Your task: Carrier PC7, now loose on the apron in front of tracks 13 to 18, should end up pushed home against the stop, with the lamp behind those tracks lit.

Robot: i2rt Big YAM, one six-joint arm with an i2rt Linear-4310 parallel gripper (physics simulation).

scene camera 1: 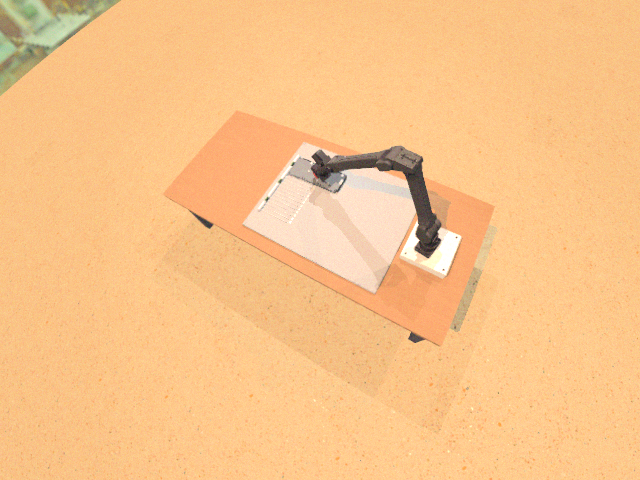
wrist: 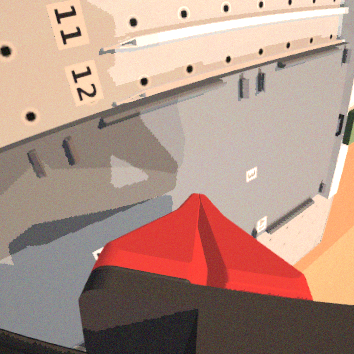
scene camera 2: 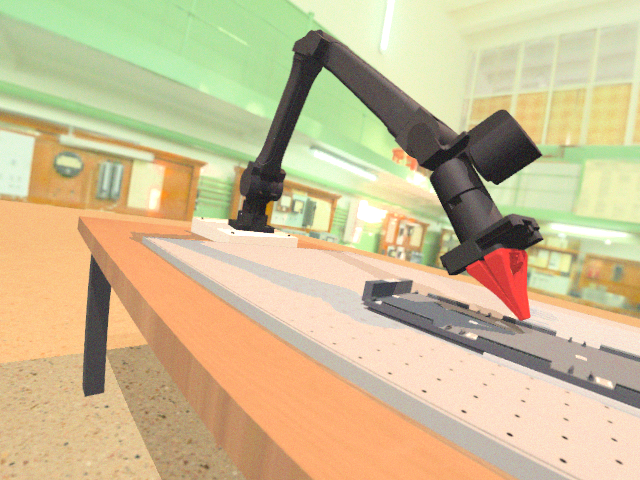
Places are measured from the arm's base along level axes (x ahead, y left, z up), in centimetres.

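Where they show: gripper, between the fingertips: (scene camera 1: 314, 174) (wrist: 195, 204) (scene camera 2: 525, 319); arm's base, origin of its link: (scene camera 1: 427, 245) (scene camera 2: 250, 228).
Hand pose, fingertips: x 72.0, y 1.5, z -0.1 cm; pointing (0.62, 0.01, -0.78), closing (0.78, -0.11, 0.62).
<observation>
Each offset is from my fingertips to the top centre of the thing. "spot": to the spot under its first point. Level surfaces: height alone.
Carrier PC7 {dx +0.2, dy -1.7, dz +0.2 cm} (scene camera 1: 299, 169) (scene camera 2: 542, 338) (wrist: 215, 145) is a long grey tray lying flat over the tracks beside label 12 {spot: dx -4.0, dy +5.6, dz -2.8 cm} (wrist: 83, 82). Its raised block {spot: dx -14.3, dy -6.4, dz -0.6 cm} (scene camera 2: 387, 288) is at the end nearer the arm's base. Its far end lies at the white stop rail {spot: dx +12.3, dy +20.4, dz -1.7 cm} (scene camera 1: 275, 189); whether they touch is unclear. A dark green block {spot: dx +16.3, dy +1.4, dz -0.7 cm} (wrist: 350, 129), possibly the lamp, shows behind the rail in the wrist view and looks unlit. My gripper (scene camera 1: 316, 176) (scene camera 2: 523, 317) (wrist: 195, 204) is shut and empty, red tips pointing down over the carrier's deck. Whether the tips touch it is unclear.
The pale perforated board {dz -2.8 cm} (scene camera 1: 341, 227) (scene camera 2: 439, 361) lies on the orange table {dz -4.1 cm} (scene camera 1: 206, 160). Thin white track ribs {spot: dx +3.3, dy +7.8, dz -2.8 cm} (wrist: 225, 30) run beside the carrier near label 11 {spot: dx -4.4, dy +7.8, dz -2.8 cm} (wrist: 67, 24). The arm's white base plate (scene camera 1: 447, 253) (scene camera 2: 217, 229) is at the table's other end.
</observation>
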